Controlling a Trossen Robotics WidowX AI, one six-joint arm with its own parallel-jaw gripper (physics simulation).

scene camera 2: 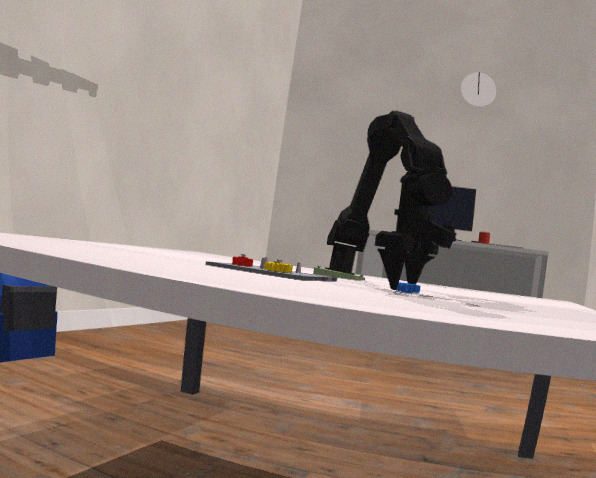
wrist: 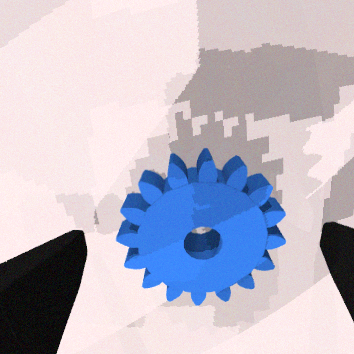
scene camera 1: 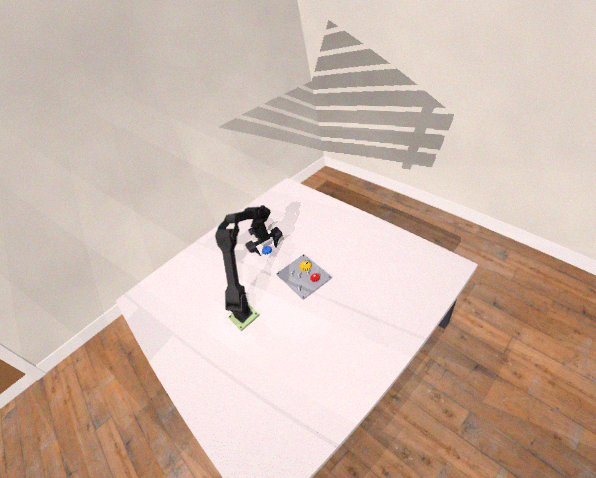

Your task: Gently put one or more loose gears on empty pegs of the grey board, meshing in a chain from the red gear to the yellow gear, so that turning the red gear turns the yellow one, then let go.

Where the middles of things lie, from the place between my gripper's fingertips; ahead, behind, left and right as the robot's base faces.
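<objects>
Counted from my hand, the grey board (scene camera 1: 307,287) is 260 mm to the right and 20 mm behind. The blue gear (wrist: 242,216), which I can see too, is 10 mm to the left of my hand.
</objects>
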